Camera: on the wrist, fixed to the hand. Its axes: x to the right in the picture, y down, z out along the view.
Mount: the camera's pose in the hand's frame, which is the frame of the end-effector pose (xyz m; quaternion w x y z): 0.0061 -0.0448 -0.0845 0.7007 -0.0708 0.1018 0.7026
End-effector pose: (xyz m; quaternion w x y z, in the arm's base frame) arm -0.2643 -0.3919 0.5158 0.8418 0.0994 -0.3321 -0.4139
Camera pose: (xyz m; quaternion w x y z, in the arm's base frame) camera -0.2357 -0.4342 0.4347 0.9214 -0.1811 -0.1875 0.2880
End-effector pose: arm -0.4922 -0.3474 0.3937 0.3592 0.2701 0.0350 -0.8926
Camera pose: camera -0.4868 -0.2964 0.3127 0.8944 0.2793 -0.0655 -0.3431
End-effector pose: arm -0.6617 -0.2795 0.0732 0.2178 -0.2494 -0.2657 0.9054
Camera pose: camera -0.6068 -0.2106 0.0355 0.4741 0.4690 0.0529 -0.7432
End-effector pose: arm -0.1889 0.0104 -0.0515 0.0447 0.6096 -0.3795 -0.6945
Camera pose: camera -0.0981 -0.0010 -0.0799 0.6011 0.2280 -0.6405 -0.4200
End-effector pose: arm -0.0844 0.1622 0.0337 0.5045 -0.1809 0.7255 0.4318
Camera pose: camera -0.1044 0.0697 0.0184 0.0365 -0.3033 -0.6562 -0.6900
